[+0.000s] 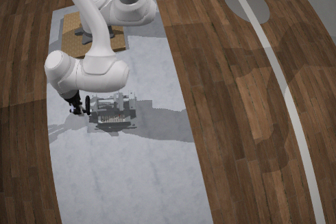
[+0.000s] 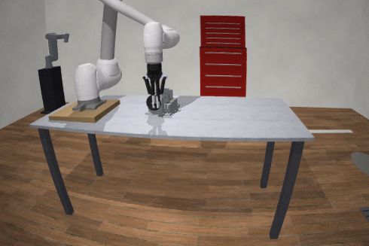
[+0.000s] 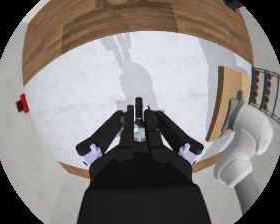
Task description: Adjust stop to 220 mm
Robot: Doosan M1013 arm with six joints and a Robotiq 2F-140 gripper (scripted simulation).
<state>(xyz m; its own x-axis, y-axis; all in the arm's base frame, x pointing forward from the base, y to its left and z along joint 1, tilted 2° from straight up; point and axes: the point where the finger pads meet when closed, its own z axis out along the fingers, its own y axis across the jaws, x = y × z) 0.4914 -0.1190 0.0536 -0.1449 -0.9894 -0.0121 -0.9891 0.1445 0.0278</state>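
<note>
The black handwheel lies 2 cm to the left of my hand and 2 cm below it. Round my hand: grey stop fixture: 1 cm ahead, 18 cm to the left, 1 cm below.
</note>
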